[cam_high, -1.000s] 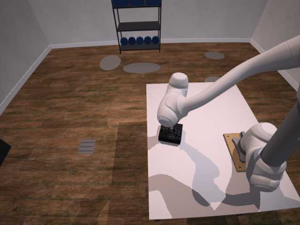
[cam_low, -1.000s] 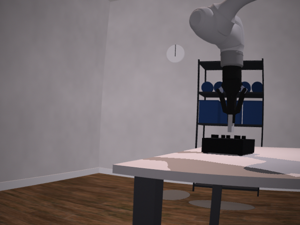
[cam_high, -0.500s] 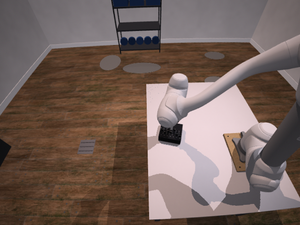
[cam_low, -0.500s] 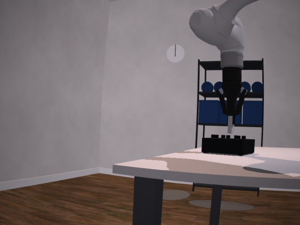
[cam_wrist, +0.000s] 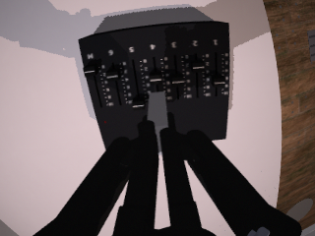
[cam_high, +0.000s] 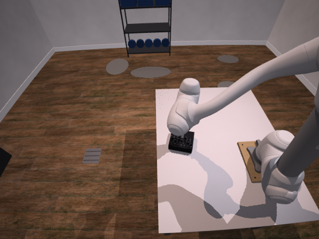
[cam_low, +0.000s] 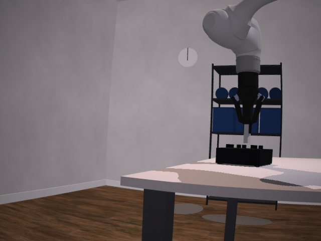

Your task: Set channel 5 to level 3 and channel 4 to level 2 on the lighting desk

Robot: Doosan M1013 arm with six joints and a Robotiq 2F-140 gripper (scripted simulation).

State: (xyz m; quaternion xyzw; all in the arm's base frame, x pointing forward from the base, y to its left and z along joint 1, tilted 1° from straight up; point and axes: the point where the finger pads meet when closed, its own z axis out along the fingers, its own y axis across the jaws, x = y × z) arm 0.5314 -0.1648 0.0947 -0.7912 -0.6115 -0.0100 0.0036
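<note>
The fader cap is 4 cm below my hand, 2 cm to the left of it and 1 cm ahead of it.
</note>
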